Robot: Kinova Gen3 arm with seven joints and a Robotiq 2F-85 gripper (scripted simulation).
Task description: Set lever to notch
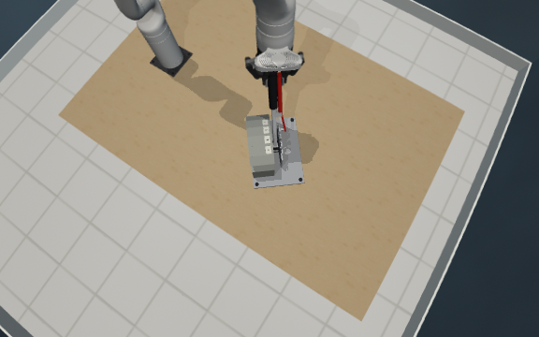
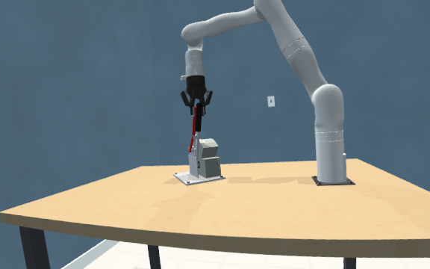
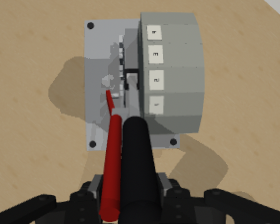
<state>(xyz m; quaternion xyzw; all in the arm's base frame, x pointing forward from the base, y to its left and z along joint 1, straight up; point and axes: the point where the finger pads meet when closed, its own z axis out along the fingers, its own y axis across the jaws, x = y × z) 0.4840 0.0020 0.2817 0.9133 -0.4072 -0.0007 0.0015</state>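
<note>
My gripper is now 10 cm above the red bar, 4 cm short of it and 2 cm to the left of it.
</note>
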